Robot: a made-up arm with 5 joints.
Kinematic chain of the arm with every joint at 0, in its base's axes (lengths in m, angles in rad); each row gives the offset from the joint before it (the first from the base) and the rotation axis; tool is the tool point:
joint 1: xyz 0 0 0.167 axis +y
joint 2: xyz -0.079 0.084 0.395 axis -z
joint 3: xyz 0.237 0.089 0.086 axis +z
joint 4: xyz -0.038 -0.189 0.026 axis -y
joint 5: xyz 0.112 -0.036 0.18 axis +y
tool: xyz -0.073 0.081 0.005
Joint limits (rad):
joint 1: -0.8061..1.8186
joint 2: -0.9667..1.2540
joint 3: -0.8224..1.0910
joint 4: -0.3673..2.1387
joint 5: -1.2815..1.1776
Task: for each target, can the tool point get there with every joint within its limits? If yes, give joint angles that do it. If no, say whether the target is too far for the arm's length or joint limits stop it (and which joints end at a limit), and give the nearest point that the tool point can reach.
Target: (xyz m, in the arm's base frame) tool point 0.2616 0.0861 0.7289
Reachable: yes | joints 0.6101 0.6141 -0.1597 1.3320 0.5490
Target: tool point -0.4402 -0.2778 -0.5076
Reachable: no: joint limits stop it (at a limit: joint 1, joint 2, joint 4, joint 5) | nearest point -0.4919 -0.1745 0.3009 | short by 0.817 m
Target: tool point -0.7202 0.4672 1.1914
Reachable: no: too far | nearest point -0.4471 0.3651 0.8114 | short by 0.479 m
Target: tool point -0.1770 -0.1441 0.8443
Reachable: yes | joints -0.4205 0.6279 0.8718 0.4706 0.0146
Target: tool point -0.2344 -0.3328 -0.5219
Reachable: no: joint limits stop it (at a limit: joint 1, joint 3, joint 4) | nearest point 0.3701 -0.0650 -0.1418 | short by 0.763 m
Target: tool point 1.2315 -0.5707 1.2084
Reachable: no: too far | nearest point 0.5889 -0.2548 0.6650 | short by 0.899 m
